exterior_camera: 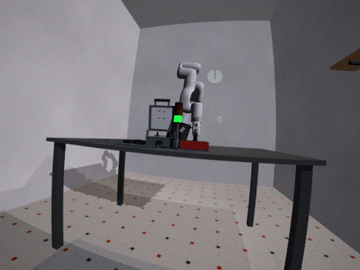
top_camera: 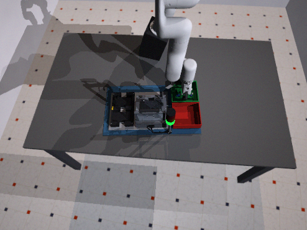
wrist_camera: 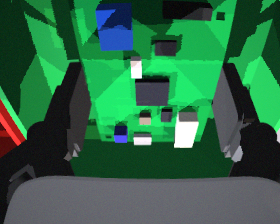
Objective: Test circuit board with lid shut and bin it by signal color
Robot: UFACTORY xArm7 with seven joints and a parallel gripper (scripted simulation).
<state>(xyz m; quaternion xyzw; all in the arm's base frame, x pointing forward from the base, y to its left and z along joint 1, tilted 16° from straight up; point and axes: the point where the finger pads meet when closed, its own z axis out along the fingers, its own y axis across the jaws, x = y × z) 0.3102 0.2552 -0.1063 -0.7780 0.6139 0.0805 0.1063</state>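
My gripper is now 20 mm above the green bin. Also, from my hand: green circuit board: 10 mm below; then tester lid: 260 mm ahead, 140 mm to the right, 150 mm above; then red bin: 150 mm ahead, 30 mm to the left, 20 mm below.
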